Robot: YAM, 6 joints.
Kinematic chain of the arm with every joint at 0, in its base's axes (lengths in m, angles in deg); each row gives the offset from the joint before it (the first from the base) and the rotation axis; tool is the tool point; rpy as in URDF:
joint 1: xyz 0 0 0.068 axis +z
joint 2: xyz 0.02 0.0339 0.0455 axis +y
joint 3: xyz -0.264 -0.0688 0 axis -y
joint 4: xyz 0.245 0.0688 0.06 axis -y
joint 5: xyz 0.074 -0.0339 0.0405 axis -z
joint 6: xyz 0.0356 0 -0.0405 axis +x
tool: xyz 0 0 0 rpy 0 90 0
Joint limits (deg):
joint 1: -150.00..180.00
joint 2: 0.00..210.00
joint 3: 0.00..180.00
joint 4: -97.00..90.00
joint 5: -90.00..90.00
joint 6: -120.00..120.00
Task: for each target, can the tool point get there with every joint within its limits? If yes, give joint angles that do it. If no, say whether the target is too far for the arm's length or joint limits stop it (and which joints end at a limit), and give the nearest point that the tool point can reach.
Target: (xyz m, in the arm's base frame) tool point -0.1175 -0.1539 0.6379
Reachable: yes | joints 47.39 47.34 115.93 61.48 29.88 -98.08
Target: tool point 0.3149 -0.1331 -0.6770
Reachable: no: too far | nearest point 0.2757 -0.1165 -0.3768 | short by 0.303 m
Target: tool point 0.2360 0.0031 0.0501
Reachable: yes | joints 6.98 118.89 48.55 -51.34 45.96 -35.90
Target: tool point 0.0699 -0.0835 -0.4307
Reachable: no: joint limits stop it (at a limit: joint 2) | nearest point 0.0850 -0.1016 -0.3612 | short by 0.073 m
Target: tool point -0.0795 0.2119 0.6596
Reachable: yes | joints -71.22 52.88 154.15 -21.74 11.44 53.97
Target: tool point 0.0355 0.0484 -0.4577
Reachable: no: joint limits stop it (at a limit: joint 2) | nearest point 0.0626 0.0854 -0.3510 | short by 0.116 m
